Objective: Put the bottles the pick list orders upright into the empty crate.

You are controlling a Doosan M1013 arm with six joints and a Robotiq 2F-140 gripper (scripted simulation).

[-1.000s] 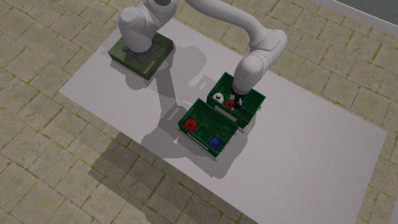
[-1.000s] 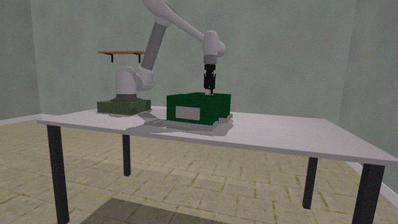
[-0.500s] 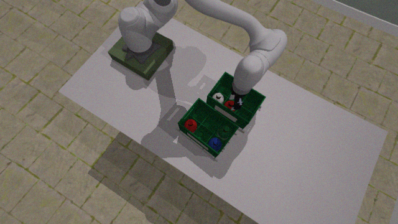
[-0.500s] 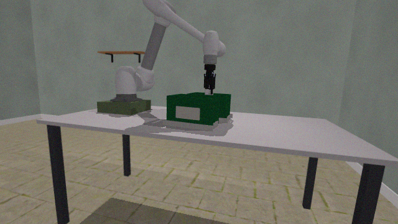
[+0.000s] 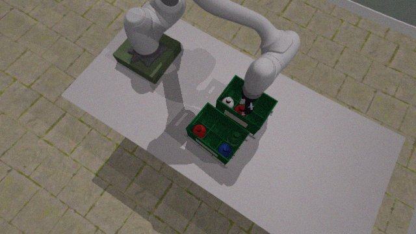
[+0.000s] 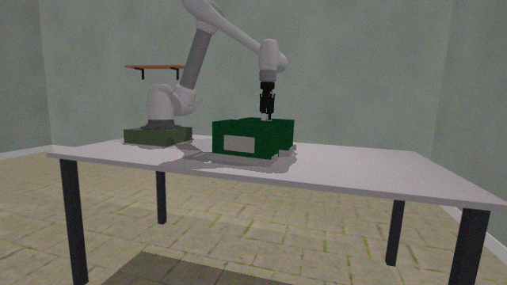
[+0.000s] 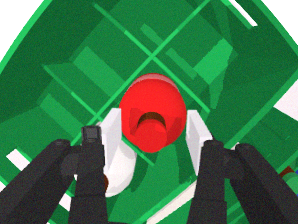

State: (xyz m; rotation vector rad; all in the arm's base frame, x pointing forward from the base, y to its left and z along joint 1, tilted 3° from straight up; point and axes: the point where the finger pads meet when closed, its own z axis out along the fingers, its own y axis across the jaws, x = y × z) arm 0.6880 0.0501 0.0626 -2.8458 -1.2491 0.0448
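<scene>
The white-capped bottle lies 90 mm below my hand, 90 mm behind it and 10 mm to the right of it. Round my hand: green-capped bottle (140 mm to the right, 90 mm below, 60 mm ahead); pick list (190 mm to the left, 170 mm below, 10 mm ahead); blue bottle (230 mm to the right, 90 mm below, 70 mm ahead).
</scene>
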